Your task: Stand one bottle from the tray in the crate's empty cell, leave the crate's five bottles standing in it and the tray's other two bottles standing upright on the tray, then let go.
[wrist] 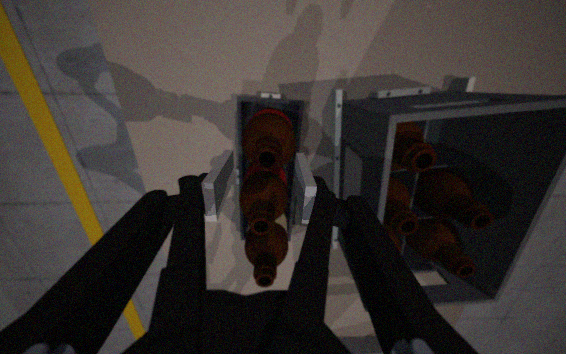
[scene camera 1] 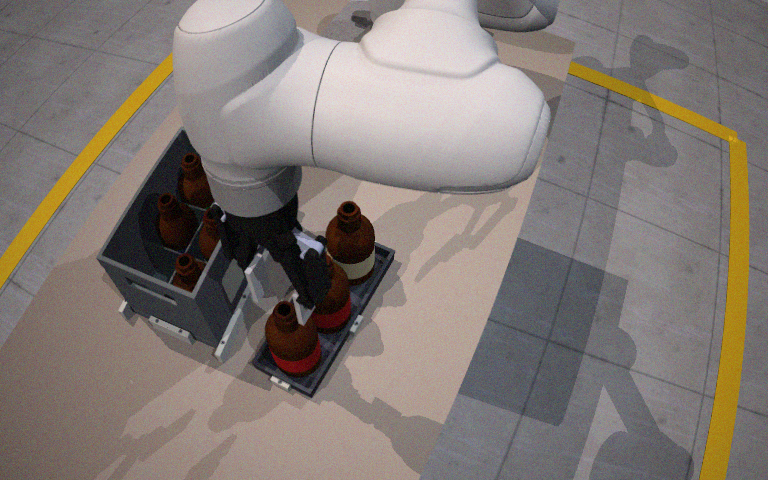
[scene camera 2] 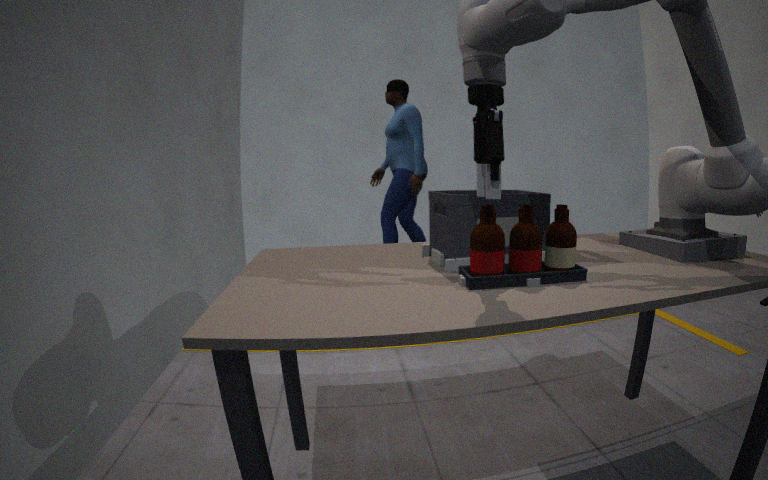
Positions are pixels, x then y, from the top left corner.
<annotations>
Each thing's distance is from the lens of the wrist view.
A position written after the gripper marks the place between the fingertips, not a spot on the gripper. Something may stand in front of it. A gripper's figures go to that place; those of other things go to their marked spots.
gripper (wrist: 264,165): 21 cm
red-labelled bottle (wrist: 263,198): 28 cm
red-labelled bottle (wrist: 268,141): 23 cm
</annotations>
